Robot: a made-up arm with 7 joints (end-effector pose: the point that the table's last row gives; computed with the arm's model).
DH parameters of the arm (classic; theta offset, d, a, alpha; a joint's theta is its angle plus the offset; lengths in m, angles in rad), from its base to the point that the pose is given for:
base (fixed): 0 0 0 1.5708
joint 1: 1.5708 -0.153 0 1.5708
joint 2: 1.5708 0 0 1.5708
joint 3: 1.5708 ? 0 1.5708
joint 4: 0 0 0 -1.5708
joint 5: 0 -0.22 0 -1.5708
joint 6: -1.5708 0 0 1.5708
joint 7: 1.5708 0 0 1.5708
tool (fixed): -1.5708 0 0 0
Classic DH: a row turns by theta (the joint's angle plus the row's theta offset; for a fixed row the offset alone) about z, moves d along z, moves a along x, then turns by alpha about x.
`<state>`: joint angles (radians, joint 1 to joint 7).
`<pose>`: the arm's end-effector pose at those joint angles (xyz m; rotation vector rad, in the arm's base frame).
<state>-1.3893 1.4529 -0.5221 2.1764 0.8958 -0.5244 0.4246</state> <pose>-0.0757 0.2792 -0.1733 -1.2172 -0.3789 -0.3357</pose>
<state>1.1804 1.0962 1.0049 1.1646 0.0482 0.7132 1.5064</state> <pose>0.0488 0.5422 0.0971 -0.0772 -2.2681 -0.2626</pose>
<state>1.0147 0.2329 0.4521 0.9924 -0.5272 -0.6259 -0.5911</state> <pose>0.3884 0.3198 -0.0463 1.1385 -2.4698 0.7002</pose>
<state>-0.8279 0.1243 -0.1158 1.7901 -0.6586 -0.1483 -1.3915</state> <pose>-0.0152 0.1551 -0.3036 1.3361 -1.4745 0.1050</pose>
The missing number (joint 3, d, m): -0.263
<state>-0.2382 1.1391 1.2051 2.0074 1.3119 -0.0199 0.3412</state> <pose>0.0924 0.3853 0.0784 0.0031 -2.5344 -0.5187</pose>
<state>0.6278 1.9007 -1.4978 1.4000 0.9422 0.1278 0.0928</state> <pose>0.0758 0.5072 -0.0775 0.6143 -0.3661 -0.4079</pose>
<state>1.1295 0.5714 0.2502 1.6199 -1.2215 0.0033 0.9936</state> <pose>0.2561 0.3352 0.1145 1.4890 -1.2143 -0.7838</pose>
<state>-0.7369 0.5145 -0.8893 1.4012 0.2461 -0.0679 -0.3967</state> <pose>-0.1301 0.1541 -0.3467 -0.2080 -0.4731 -0.4952</pose>
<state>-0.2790 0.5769 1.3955 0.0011 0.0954 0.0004 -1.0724</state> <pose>-0.1114 0.4166 -0.3891 1.5333 0.5727 1.4117</pose>
